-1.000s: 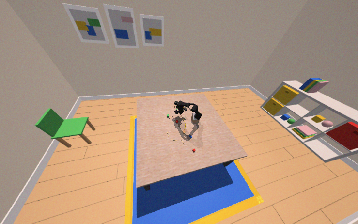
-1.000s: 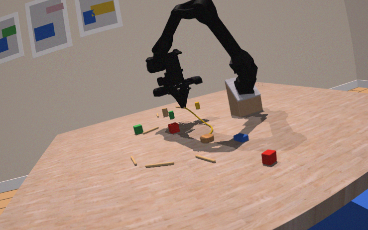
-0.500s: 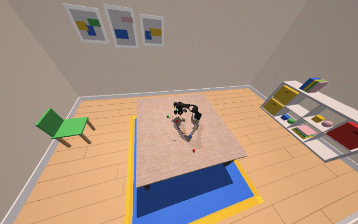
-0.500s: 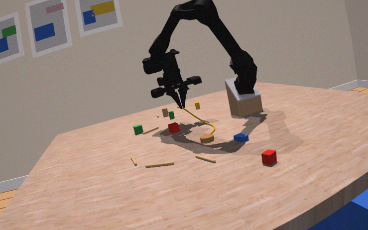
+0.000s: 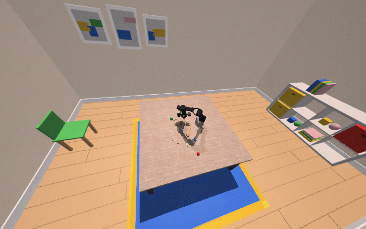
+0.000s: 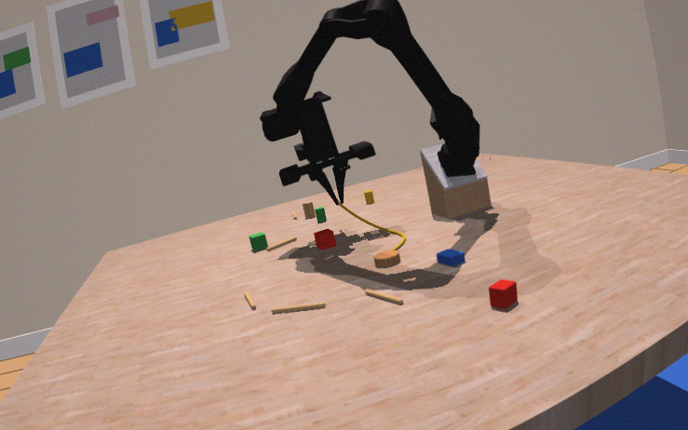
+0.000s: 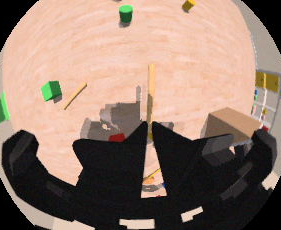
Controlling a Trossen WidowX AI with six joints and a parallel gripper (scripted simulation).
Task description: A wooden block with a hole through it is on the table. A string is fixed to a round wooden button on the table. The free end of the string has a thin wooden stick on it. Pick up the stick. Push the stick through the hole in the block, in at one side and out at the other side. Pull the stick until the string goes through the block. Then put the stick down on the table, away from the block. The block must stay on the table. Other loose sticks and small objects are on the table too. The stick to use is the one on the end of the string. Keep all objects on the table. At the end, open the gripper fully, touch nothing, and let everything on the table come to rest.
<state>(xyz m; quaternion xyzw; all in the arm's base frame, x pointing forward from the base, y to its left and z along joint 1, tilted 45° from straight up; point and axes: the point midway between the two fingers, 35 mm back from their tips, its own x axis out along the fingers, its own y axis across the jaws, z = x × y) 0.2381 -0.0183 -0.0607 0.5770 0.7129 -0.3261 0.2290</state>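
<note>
The round wooden button lies 2 cm behind my gripper tip, 25 cm to the left of it and 5 cm below it. From my gripper tip the other things lie so: green cylinder (2 cm ahead, 17 cm to the right, 5 cm below); then green cube (17 cm ahead, 6 cm to the right, 5 cm below); then thin wooden stick (1 cm to the right).
</note>
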